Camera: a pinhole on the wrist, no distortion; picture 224 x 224 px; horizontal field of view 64.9 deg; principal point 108.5 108.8 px. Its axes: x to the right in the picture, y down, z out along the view. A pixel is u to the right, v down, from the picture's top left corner.
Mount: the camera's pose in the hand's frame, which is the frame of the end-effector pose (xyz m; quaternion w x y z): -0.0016 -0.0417 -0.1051 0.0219 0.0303 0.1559 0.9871
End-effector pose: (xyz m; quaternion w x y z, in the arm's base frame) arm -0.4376 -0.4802 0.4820 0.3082 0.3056 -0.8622 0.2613
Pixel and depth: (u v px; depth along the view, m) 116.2 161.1 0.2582
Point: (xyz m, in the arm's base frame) -0.4758 -0.6094 0.3817
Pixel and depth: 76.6 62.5 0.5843
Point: -0.8684 -0.5999 0.2444
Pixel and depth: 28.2 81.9 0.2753
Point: -0.6300 -0.5685 0.4691
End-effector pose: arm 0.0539 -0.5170 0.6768 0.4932 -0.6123 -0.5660 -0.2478
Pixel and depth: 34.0 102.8 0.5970
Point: 0.1480 0.0233 0.7070
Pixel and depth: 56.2 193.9 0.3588
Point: -0.0851 -0.2241 0.7048
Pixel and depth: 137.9 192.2 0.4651
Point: -0.1613 -0.1936 0.5031
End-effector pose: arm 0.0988 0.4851 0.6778 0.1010 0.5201 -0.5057 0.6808
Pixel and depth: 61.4 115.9 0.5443
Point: 0.2052 0.0443 0.7450
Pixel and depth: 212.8 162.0 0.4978
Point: 0.4875 0.2557 0.4481
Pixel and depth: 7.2 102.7 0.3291
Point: 0.0846 0.2218 0.8023
